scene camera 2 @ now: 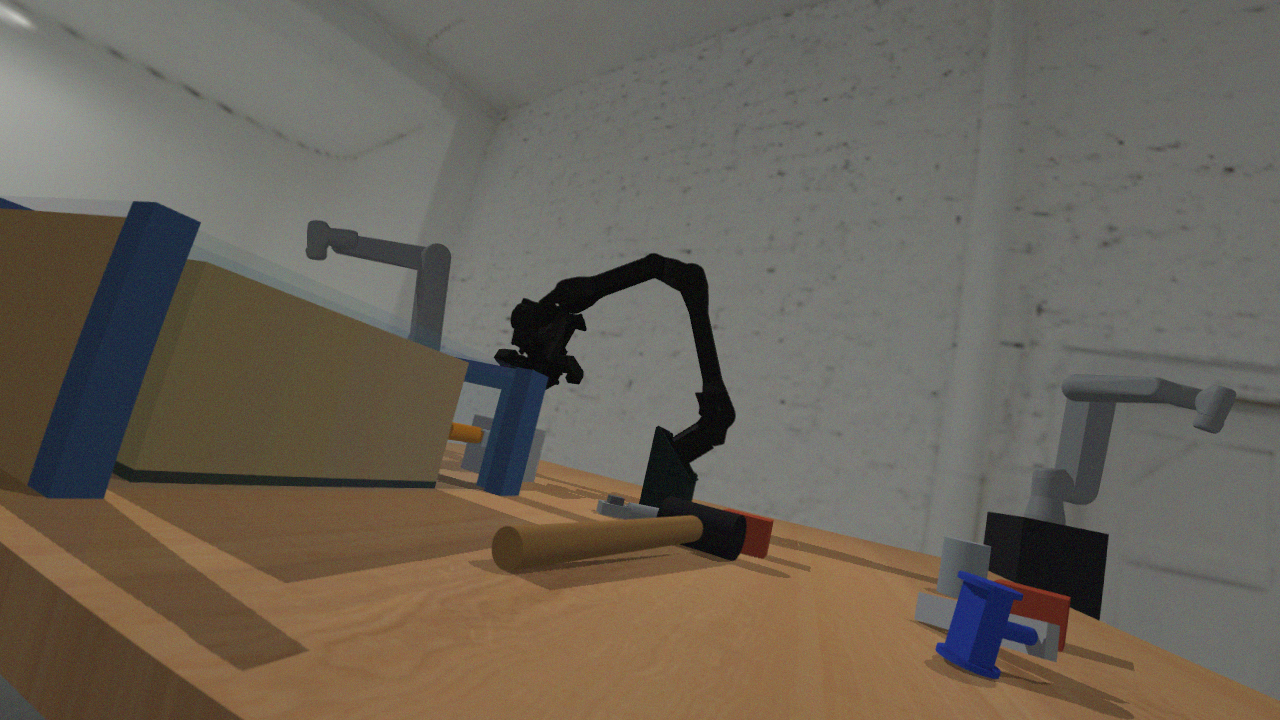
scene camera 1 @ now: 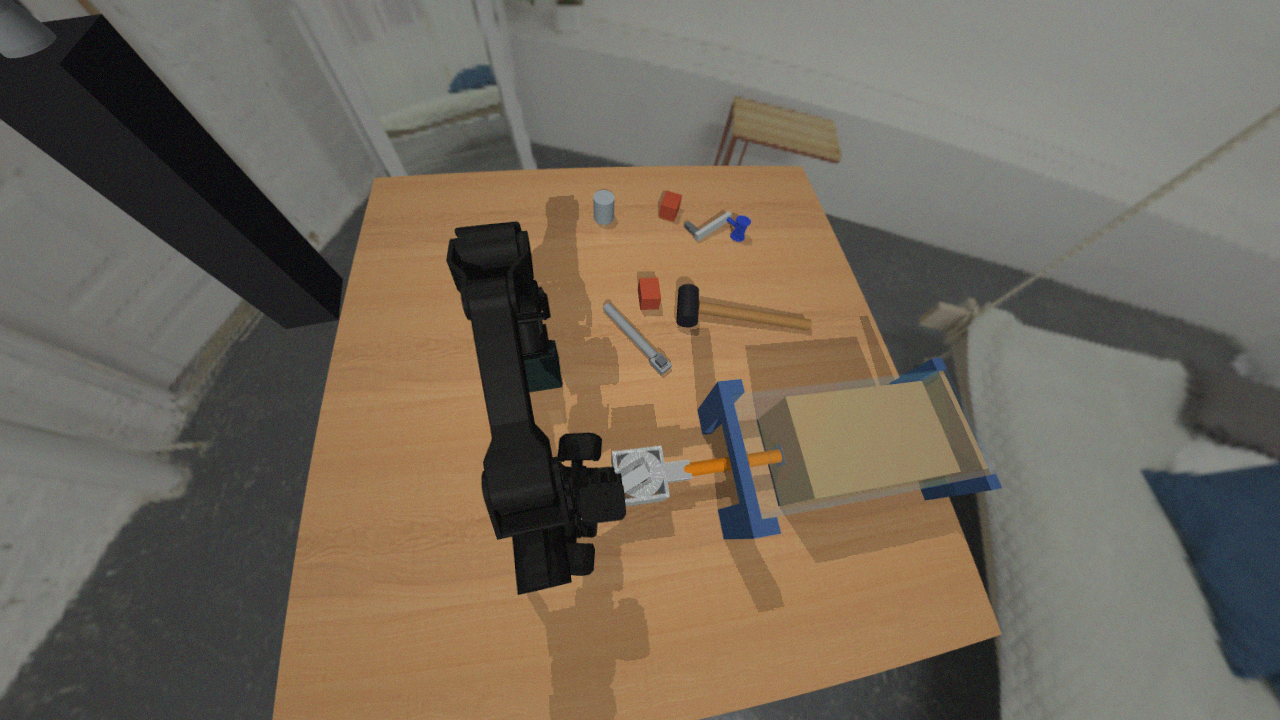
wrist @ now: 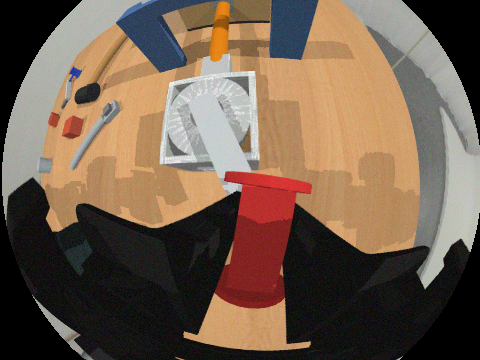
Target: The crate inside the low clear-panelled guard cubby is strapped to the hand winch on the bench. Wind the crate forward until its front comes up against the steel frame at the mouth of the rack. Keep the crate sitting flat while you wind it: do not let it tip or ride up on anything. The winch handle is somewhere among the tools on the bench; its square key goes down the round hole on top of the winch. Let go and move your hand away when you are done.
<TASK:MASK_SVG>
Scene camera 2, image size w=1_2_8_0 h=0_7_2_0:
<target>my gripper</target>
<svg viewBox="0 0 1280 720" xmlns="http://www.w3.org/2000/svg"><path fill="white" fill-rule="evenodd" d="M494 358L516 367L534 370L547 376L548 381L545 390L558 385L558 379L563 373L567 373L566 381L571 384L580 384L584 377L584 372L575 357L566 355L567 350L565 347L567 341L564 336L549 327L539 327L539 329L515 327L511 344L520 348L520 354L512 349L499 349Z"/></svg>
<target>mallet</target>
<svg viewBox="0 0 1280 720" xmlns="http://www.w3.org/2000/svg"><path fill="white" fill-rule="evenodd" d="M747 521L745 516L726 510L722 511L669 496L661 504L657 518L503 526L495 533L492 542L492 557L499 569L513 571L680 544L694 550L700 550L734 561L739 556L746 537Z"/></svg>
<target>grey socket wrench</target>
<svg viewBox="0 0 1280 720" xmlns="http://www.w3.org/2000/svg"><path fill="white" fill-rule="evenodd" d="M598 499L596 508L598 514L623 520L657 518L659 508L631 502L625 505L623 497L608 494L607 501Z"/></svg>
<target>red block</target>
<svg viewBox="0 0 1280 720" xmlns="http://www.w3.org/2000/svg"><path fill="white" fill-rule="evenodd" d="M727 509L726 511L744 515L747 521L747 533L740 553L764 559L768 554L774 520L734 509Z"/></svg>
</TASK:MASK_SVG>
